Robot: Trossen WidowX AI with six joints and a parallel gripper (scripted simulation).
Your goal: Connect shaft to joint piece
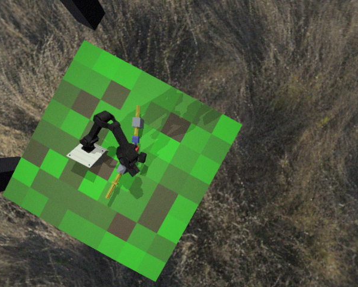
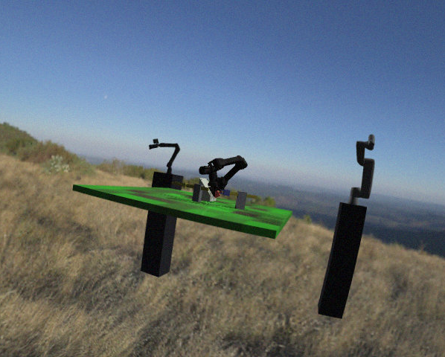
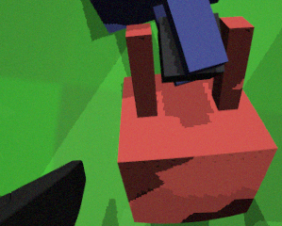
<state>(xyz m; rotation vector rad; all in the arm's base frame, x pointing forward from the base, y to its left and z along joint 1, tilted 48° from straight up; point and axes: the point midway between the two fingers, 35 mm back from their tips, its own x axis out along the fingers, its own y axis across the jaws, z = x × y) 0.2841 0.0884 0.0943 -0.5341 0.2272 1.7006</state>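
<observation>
The red joint piece lies 10 mm to the left of my gripper tip and 20 mm above it.
</observation>
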